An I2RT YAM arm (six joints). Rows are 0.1 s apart.
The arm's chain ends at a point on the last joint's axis. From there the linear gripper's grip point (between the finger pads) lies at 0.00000 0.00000 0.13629 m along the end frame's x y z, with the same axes.
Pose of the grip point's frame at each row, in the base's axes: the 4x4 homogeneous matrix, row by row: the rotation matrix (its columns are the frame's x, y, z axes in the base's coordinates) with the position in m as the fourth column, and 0 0 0 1 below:
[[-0.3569, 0.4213, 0.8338, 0.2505], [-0.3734, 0.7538, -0.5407, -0.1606], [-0.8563, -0.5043, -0.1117, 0.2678], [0, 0, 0, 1]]
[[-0.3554, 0.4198, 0.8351, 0.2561], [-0.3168, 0.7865, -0.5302, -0.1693], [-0.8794, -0.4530, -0.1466, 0.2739], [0, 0, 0, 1]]
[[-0.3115, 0.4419, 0.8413, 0.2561], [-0.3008, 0.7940, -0.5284, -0.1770], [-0.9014, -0.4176, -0.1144, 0.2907], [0, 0, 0, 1]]
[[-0.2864, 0.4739, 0.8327, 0.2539], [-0.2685, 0.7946, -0.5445, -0.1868], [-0.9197, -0.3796, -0.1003, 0.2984], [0, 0, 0, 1]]
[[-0.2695, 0.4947, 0.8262, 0.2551], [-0.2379, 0.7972, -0.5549, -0.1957], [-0.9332, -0.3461, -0.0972, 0.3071], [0, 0, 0, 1]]
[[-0.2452, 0.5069, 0.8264, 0.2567], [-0.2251, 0.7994, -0.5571, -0.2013], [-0.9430, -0.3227, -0.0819, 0.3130], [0, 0, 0, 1]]
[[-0.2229, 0.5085, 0.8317, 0.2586], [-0.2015, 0.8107, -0.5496, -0.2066], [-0.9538, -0.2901, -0.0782, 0.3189], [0, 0, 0, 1]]
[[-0.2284, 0.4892, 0.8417, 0.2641], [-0.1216, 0.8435, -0.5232, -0.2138], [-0.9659, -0.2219, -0.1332, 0.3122], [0, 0, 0, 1]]
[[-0.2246, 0.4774, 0.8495, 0.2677], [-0.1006, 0.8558, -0.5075, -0.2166], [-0.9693, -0.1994, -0.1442, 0.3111], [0, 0, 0, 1]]
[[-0.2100, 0.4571, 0.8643, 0.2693], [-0.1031, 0.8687, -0.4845, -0.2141], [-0.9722, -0.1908, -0.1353, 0.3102], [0, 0, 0, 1]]
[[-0.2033, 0.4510, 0.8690, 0.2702], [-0.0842, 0.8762, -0.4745, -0.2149], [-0.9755, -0.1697, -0.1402, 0.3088], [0, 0, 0, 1]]
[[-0.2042, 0.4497, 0.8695, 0.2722], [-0.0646, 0.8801, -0.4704, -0.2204], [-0.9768, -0.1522, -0.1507, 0.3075], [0, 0, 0, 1]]
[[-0.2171, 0.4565, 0.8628, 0.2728], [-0.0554, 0.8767, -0.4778, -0.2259], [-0.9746, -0.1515, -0.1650, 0.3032], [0, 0, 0, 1]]
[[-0.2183, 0.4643, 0.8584, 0.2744], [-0.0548, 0.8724, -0.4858, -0.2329], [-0.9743, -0.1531, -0.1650, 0.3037], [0, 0, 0, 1]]
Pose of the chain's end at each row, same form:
[[-0.3569, 0.4213, 0.8338, 0.1369], [-0.3734, 0.7538, -0.5407, -0.0869], [-0.8563, -0.5043, -0.1117, 0.2830], [0, 0, 0, 1]]
[[-0.3554, 0.4198, 0.8351, 0.1423], [-0.3168, 0.7865, -0.5302, -0.0970], [-0.8794, -0.4530, -0.1466, 0.2939], [0, 0, 0, 1]]
[[-0.3115, 0.4419, 0.8413, 0.1414], [-0.3008, 0.7940, -0.5284, -0.1050], [-0.9014, -0.4176, -0.1144, 0.3063], [0, 0, 0, 1]]
[[-0.2864, 0.4739, 0.8327, 0.1404], [-0.2685, 0.7946, -0.5445, -0.1126], [-0.9197, -0.3796, -0.1003, 0.3121], [0, 0, 0, 1]]
[[-0.2695, 0.4947, 0.8262, 0.1425], [-0.2379, 0.7972, -0.5549, -0.1201], [-0.9332, -0.3461, -0.0972, 0.3203], [0, 0, 0, 1]]
[[-0.2452, 0.5069, 0.8264, 0.1441], [-0.2251, 0.7994, -0.5571, -0.1254], [-0.9430, -0.3227, -0.0819, 0.3242], [0, 0, 0, 1]]
[[-0.2229, 0.5085, 0.8317, 0.1452], [-0.2015, 0.8107, -0.5496, -0.1317], [-0.9538, -0.2901, -0.0782, 0.3296], [0, 0, 0, 1]]
[[-0.2284, 0.4892, 0.8417, 0.1494], [-0.1216, 0.8435, -0.5232, -0.1425], [-0.9659, -0.2219, -0.1332, 0.3304], [0, 0, 0, 1]]
[[-0.2246, 0.4774, 0.8495, 0.1519], [-0.1006, 0.8558, -0.5075, -0.1474], [-0.9693, -0.1994, -0.1442, 0.3308], [0, 0, 0, 1]]
[[-0.2100, 0.4571, 0.8643, 0.1515], [-0.1031, 0.8687, -0.4845, -0.1481], [-0.9722, -0.1908, -0.1353, 0.3286], [0, 0, 0, 1]]
[[-0.2033, 0.4510, 0.8690, 0.1518], [-0.0842, 0.8762, -0.4745, -0.1502], [-0.9755, -0.1697, -0.1402, 0.3279], [0, 0, 0, 1]]
[[-0.2042, 0.4497, 0.8695, 0.1537], [-0.0646, 0.8801, -0.4704, -0.1563], [-0.9768, -0.1522, -0.1507, 0.3280], [0, 0, 0, 1]]
[[-0.2171, 0.4565, 0.8628, 0.1552], [-0.0554, 0.8767, -0.4778, -0.1608], [-0.9746, -0.1515, -0.1650, 0.3257], [0, 0, 0, 1]]
[[-0.2183, 0.4643, 0.8584, 0.1574], [-0.0548, 0.8724, -0.4858, -0.1667], [-0.9743, -0.1531, -0.1650, 0.3262], [0, 0, 0, 1]]

